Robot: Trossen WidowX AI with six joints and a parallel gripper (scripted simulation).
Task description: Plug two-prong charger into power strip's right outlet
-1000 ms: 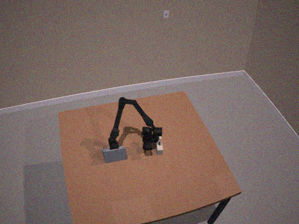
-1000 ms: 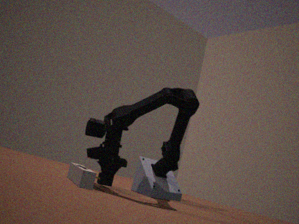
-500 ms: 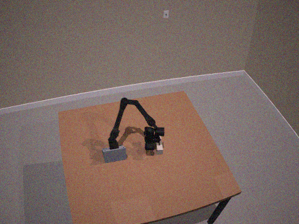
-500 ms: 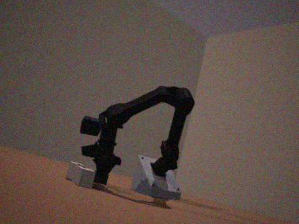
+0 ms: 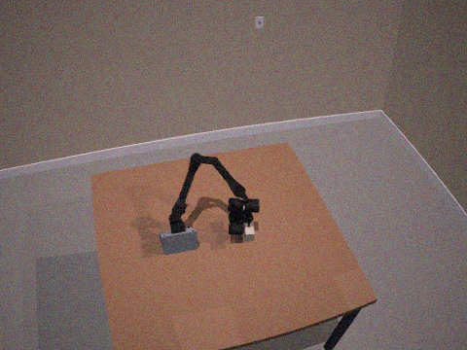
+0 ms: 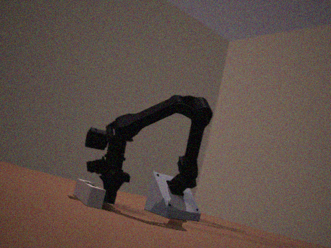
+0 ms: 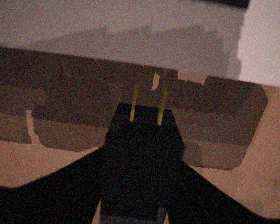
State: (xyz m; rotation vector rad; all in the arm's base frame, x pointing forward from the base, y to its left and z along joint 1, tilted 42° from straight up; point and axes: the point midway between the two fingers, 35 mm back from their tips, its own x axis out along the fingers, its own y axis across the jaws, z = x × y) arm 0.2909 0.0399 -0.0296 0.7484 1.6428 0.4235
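Right now the black two-prong charger is 2 cm ahead of my gripper tip and 1 cm above it.
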